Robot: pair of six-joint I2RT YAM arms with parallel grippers.
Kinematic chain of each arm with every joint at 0, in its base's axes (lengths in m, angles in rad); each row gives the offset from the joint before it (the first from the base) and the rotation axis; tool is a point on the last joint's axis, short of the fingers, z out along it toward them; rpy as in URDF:
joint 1: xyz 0 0 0.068 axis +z
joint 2: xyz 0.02 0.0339 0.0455 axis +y
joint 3: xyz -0.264 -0.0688 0 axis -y
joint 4: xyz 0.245 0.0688 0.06 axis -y
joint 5: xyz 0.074 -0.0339 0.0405 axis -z
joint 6: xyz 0.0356 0 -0.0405 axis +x
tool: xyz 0 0 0 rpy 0 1.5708 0
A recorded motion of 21 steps. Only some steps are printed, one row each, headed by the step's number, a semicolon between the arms.
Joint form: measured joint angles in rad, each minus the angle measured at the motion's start. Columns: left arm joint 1, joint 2, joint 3, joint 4, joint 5, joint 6; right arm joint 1, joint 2, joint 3, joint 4, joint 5, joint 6.
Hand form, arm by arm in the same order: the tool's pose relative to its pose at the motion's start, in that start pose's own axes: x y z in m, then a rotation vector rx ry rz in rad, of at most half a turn. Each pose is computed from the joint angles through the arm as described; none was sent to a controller.
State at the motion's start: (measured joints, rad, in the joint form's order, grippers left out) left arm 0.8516 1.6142 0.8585 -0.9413 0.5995 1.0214; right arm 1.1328 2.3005 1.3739 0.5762 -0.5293 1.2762
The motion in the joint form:
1: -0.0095 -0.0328 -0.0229 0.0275 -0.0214 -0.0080; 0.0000 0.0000 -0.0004 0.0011 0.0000 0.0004
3: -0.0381 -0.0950 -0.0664 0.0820 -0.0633 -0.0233; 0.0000 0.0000 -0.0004 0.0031 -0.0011 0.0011
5: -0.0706 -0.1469 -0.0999 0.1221 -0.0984 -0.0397; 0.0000 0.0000 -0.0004 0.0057 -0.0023 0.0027
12: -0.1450 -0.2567 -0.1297 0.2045 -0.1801 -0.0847; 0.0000 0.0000 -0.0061 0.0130 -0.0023 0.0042
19: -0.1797 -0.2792 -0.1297 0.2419 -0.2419 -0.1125; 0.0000 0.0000 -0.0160 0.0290 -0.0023 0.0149
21: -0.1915 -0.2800 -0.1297 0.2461 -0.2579 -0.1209; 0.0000 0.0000 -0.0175 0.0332 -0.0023 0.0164
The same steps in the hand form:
1: 0.0004 -0.0044 0.0000 -0.0338 0.0055 0.0206; 0.0000 0.0000 0.0000 -0.0006 -0.0002 0.0000
3: -0.0001 -0.0136 0.0015 -0.0967 0.0171 0.0683; 0.0000 0.0002 0.0000 -0.0025 0.0004 -0.0003
5: -0.0016 -0.0222 0.0034 -0.1447 0.0273 0.1090; 0.0000 0.0005 0.0000 -0.0050 0.0009 0.0000
12: -0.0137 -0.0383 -0.0005 -0.2768 0.0213 0.2047; 0.0005 -0.0006 -0.0004 -0.0064 0.0005 0.0007
19: -0.0206 -0.0417 -0.0011 -0.3445 0.0351 0.2293; 0.0014 -0.0021 -0.0012 -0.0114 -0.0010 0.0083
21: -0.0220 -0.0427 0.0001 -0.3542 0.0443 0.2318; 0.0015 -0.0022 -0.0013 -0.0136 -0.0016 0.0085

